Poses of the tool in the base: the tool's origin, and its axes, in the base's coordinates. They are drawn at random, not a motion.
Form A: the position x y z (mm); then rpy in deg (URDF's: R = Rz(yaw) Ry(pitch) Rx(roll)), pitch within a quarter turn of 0, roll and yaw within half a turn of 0.
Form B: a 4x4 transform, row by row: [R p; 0 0 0 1], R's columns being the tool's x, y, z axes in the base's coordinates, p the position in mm. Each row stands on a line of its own. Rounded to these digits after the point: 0 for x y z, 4 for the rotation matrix.
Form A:
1: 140 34 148 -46.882 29.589 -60.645
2: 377 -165 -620 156.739 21.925 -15.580
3: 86 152 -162 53.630 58.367 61.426
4: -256 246 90 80.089 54.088 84.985
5: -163 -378 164 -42.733 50.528 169.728
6: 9 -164 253 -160.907 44.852 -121.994
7: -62 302 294 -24.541 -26.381 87.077
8: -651 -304 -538 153.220 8.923 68.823
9: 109 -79 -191 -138.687 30.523 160.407
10: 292 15 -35 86.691 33.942 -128.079
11: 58 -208 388 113.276 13.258 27.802
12: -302 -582 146 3.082 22.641 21.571
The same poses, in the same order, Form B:
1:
0.4263 0.4191 0.8017 140
-0.7579 0.6492 0.0637 34
-0.4938 -0.6348 0.5944 148
0 0 0 1

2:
0.8936 -0.1047 -0.4365 377
-0.2492 -0.9246 -0.2883 -165
-0.3734 0.3664 -0.8523 -620
0 0 0 1

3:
0.2509 -0.1929 0.9486 86
0.4606 0.8857 0.0583 152
-0.8514 0.4223 0.3110 -162
0 0 0 1

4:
0.0513 -0.1017 0.9935 -256
0.5843 0.8098 0.0528 246
-0.8099 0.5778 0.1010 90
0 0 0 1

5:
-0.6255 0.3844 -0.6789 -163
0.1134 -0.8162 -0.5666 -378
-0.7719 -0.4314 0.4669 164
0 0 0 1

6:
-0.3756 -0.6792 0.6305 9
-0.6012 0.6963 0.3919 -164
-0.7053 -0.2319 -0.6699 253
0 0 0 1

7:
0.0457 -0.8991 -0.4354 -62
0.8947 0.2307 -0.3825 302
0.4443 -0.3721 0.8149 294
0 0 0 1

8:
0.3569 0.8577 0.3701 -651
0.9212 -0.2573 -0.2919 -304
-0.1551 0.4451 -0.8819 -538
0 0 0 1

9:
-0.8115 0.5678 0.1380 109
0.2889 0.5952 -0.7499 -79
-0.5079 -0.5687 -0.6470 -191
0 0 0 1

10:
-0.5117 -0.2984 -0.8057 292
-0.6530 -0.4744 0.5904 15
-0.5584 0.8282 0.0479 -35
0 0 0 1

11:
0.8610 0.3707 0.3483 58
0.4540 -0.2513 -0.8548 -208
-0.2293 0.8941 -0.3846 388
0 0 0 1

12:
0.8583 -0.3479 0.3772 -302
0.3393 0.9362 0.0913 -582
-0.3850 0.0496 0.9216 146
0 0 0 1

